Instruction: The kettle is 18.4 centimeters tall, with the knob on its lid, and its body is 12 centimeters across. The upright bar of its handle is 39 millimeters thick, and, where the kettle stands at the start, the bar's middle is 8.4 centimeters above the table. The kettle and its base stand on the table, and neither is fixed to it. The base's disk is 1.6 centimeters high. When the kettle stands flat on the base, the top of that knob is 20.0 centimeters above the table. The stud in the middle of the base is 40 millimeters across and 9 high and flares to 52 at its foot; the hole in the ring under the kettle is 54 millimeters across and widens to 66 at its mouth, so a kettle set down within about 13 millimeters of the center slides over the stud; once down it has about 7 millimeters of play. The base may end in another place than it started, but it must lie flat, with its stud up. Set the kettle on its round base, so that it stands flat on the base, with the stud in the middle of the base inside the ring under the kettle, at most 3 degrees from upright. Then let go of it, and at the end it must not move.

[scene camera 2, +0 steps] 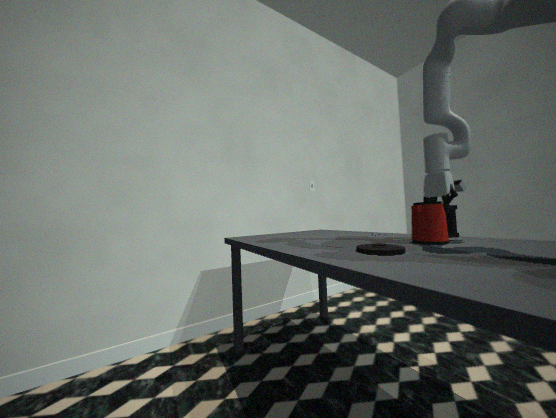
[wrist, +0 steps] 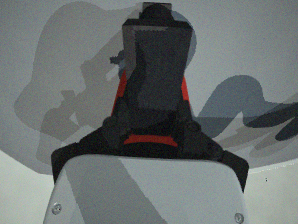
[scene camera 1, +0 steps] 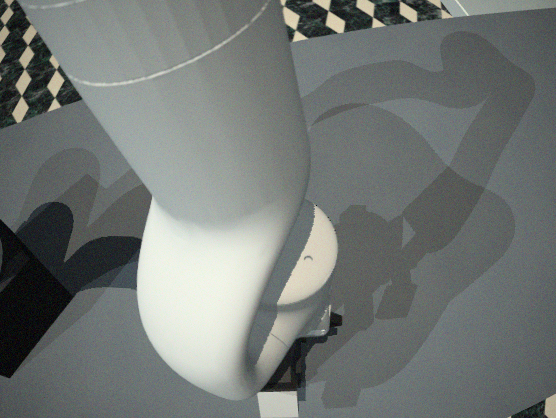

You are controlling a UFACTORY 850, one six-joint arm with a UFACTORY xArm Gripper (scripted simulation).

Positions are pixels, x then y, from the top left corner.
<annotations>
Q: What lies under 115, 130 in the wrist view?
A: My gripper.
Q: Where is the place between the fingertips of my gripper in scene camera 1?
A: At 287, 332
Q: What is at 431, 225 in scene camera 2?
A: A red kettle.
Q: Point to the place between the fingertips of my gripper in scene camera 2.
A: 440, 213
</annotations>
